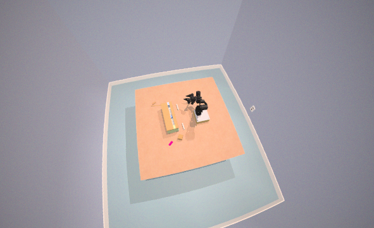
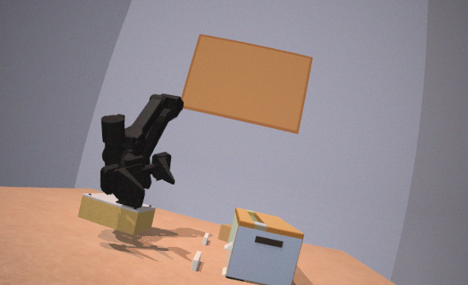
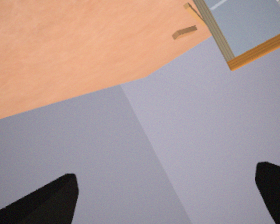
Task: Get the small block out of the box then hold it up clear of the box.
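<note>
Right now my gripper tip is 24 cm short of the blue block, 19 cm to the right of it and 7 cm above it. The rest, counted from my gripper tip: tan cube: 20 cm ahead, 46 cm to the left, 13 cm below.
</note>
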